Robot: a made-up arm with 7 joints.
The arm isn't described. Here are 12 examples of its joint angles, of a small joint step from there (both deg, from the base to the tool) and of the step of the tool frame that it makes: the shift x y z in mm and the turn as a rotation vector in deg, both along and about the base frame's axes.
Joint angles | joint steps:
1: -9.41 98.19 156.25 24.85 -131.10 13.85 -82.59 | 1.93 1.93 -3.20 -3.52 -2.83 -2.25 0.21
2: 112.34 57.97 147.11 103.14 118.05 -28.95 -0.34 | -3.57 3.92 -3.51 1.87 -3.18 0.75 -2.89
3: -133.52 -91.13 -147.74 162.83 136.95 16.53 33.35 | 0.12 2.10 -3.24 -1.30 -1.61 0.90 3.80
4: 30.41 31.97 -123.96 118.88 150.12 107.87 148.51 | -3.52 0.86 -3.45 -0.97 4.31 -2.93 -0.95
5: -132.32 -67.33 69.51 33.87 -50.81 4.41 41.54 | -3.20 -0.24 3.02 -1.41 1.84 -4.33 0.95
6: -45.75 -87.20 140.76 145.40 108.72 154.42 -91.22 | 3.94 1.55 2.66 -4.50 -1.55 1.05 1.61
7: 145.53 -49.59 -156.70 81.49 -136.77 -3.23 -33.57 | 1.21 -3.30 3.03 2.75 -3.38 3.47 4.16
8: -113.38 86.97 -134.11 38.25 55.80 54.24 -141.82 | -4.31 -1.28 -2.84 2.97 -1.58 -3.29 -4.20
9: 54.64 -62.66 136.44 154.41 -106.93 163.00 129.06 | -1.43 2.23 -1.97 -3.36 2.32 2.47 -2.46
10: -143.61 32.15 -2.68 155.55 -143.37 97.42 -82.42 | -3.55 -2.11 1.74 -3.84 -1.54 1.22 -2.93
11: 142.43 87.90 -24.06 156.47 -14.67 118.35 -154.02 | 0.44 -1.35 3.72 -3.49 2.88 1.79 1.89
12: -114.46 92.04 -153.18 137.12 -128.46 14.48 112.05 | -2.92 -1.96 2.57 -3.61 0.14 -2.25 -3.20
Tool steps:
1: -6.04 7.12 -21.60 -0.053 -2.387 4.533
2: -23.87 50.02 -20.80 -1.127 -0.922 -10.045
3: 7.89 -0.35 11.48 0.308 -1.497 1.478
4: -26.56 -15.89 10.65 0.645 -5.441 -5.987
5: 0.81 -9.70 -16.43 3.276 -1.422 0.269
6: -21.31 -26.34 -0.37 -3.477 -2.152 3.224
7: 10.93 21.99 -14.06 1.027 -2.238 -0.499
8: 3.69 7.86 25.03 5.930 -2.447 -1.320
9: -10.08 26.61 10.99 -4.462 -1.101 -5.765
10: -6.24 16.85 3.70 -0.068 -2.924 -5.327
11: -0.80 -13.26 -15.39 -5.137 1.226 -3.627
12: -23.92 48.62 21.97 -5.472 1.245 -8.238
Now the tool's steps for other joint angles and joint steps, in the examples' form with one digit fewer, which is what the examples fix.
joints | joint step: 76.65 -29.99 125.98 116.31 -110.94 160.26 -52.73 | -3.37 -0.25 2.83 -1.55 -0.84 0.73 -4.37
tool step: -17.6 2.6 -9.4 -2.24 -4.81 -2.75
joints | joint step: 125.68 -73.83 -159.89 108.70 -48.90 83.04 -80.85 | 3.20 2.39 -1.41 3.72 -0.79 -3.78 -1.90
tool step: 31.0 -4.1 34.4 -5.07 -6.04 4.50
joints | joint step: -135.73 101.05 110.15 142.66 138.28 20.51 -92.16 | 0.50 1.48 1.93 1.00 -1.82 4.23 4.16
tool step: -8.3 -0.4 -8.1 -3.17 -4.07 -4.20
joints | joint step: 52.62 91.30 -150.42 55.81 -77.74 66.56 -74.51 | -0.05 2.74 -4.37 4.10 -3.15 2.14 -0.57
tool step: 6.1 44.5 -0.2 -8.51 1.01 -1.86
